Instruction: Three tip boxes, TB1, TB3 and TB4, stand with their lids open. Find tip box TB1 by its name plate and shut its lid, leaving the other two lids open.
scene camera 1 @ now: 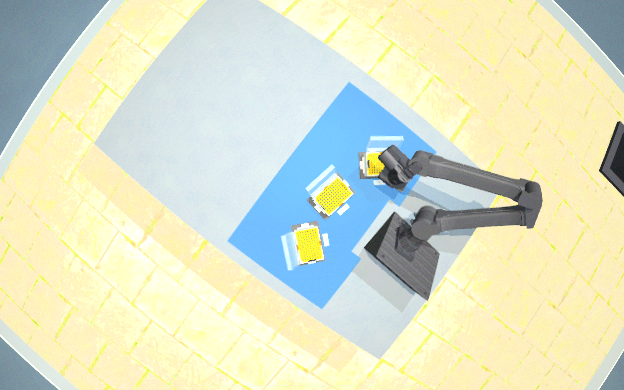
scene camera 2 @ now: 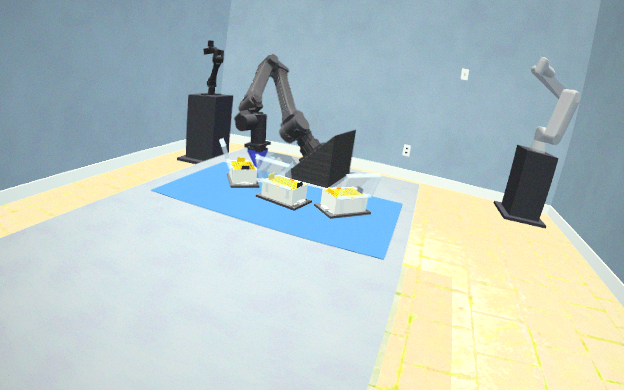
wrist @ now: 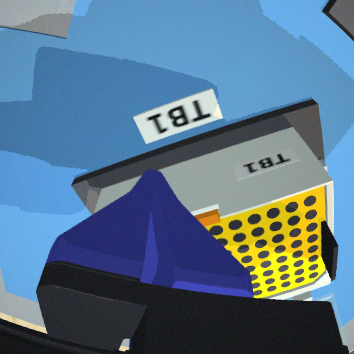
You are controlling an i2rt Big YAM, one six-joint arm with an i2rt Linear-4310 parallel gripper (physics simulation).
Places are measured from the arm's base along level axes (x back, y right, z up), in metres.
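Pixels of known places: gripper, fingertip midpoint: [scene camera 1: 386, 179] [scene camera 2: 257, 168] [wrist: 150, 180]; arm's base at its link origin: [scene camera 1: 404, 244] [scene camera 2: 314, 154].
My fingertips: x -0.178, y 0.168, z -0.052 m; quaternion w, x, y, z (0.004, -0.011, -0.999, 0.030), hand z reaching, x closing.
Observation:
Ahead of a thing's pixels: the offset from my fingertips to its top centre. "*": to the spot under its first point. Level surfaces: height alone.
Tip box TB1 {dx -0.041, dy +0.027, dz +0.024 m} [scene camera 1: 374, 164] [scene camera 2: 243, 176] [wrist: 200, 185] stands on the mat, with yellow tip rack inside. Its name plate {* dx -0.008, dy -0.018, dz -0.040 m} [wrist: 177, 116] reads TB1 in the wrist view. Its clear lid {dx -0.086, dy +0.091, dz +0.112 m} [scene camera 1: 385, 143] [scene camera 2: 224, 150] stands open and upright on the side away from the name plate. My gripper [scene camera 2: 257, 161] [wrist: 150, 180] is shut and empty, its blue fingers over the plate side of TB1; contact cannot be told. Two other boxes stand with lids open: a middle one [scene camera 1: 334, 196] [scene camera 2: 284, 193] and an end one [scene camera 1: 309, 245] [scene camera 2: 345, 204]. Their plates are unreadable here.
The blue mat {dz -0.042 m} [scene camera 1: 350, 110] [scene camera 2: 200, 195] lies under the boxes. My arm's dark wedge base [scene camera 1: 410, 265] [scene camera 2: 332, 160] stands beside the mat. A dark pedestal [scene camera 2: 207, 127] and another pedestal [scene camera 2: 530, 182], each with an arm, stand by the walls.

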